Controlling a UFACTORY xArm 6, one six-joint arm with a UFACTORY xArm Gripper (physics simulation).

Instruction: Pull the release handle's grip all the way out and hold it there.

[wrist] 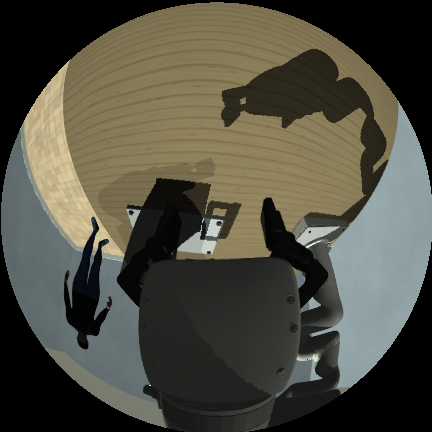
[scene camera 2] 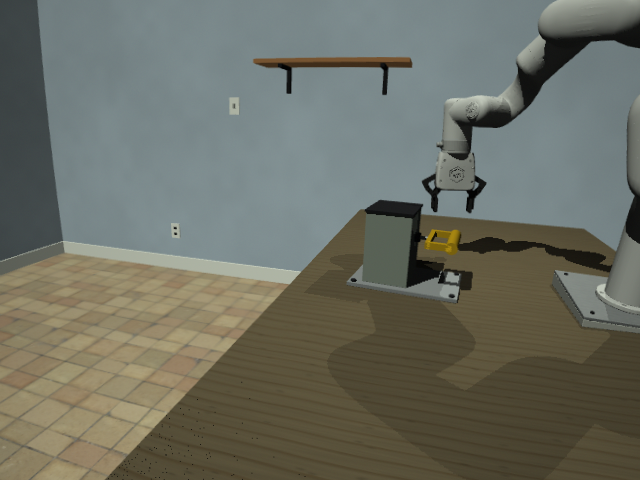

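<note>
The yellow release handle (scene camera 2: 453, 241) sticks out from the right side of a grey-green box (scene camera 2: 388, 249) with a black top, in the scene view. A short dark rod joins it to the box. The box stands on a light metal base plate (scene camera 2: 429, 293) (wrist: 196, 244). My gripper (scene camera 2: 452, 209) (wrist: 219, 209) is open and empty, pointing down, above the handle and a little to the right of the box. The fingers stand apart from the handle. In the wrist view the yellow handle does not show; its frame-shaped shadow lies on the table beside the base plate.
The robot's own base plate (scene camera 2: 594, 313) (wrist: 320, 229) is bolted to the wooden table (scene camera 2: 289, 392) (wrist: 165, 100) at the right. A wall shelf (scene camera 2: 330, 62) hangs behind. In the wrist view a person (wrist: 86, 282) stands beyond the table's edge, on the left.
</note>
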